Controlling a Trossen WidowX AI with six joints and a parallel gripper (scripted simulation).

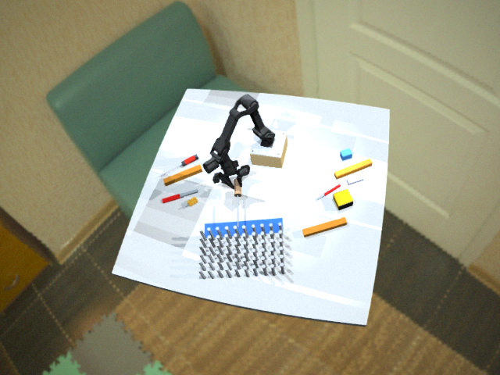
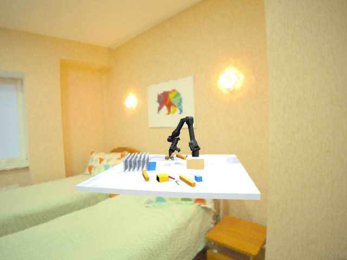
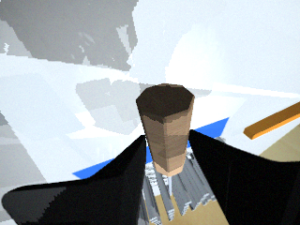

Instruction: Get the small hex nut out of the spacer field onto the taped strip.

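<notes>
Right now the taped strip is 170 mm ahead of my gripper tip, 60 mm to the left of it and 80 mm below it. From my gripper tip the other things lie so: thin metal rod tool: 100 mm ahead, 30 mm to the left; yellow block: 70 mm behind, 520 mm to the left, 60 mm below; hex key: 190 mm behind, 550 mm to the left, 80 mm below.
</notes>
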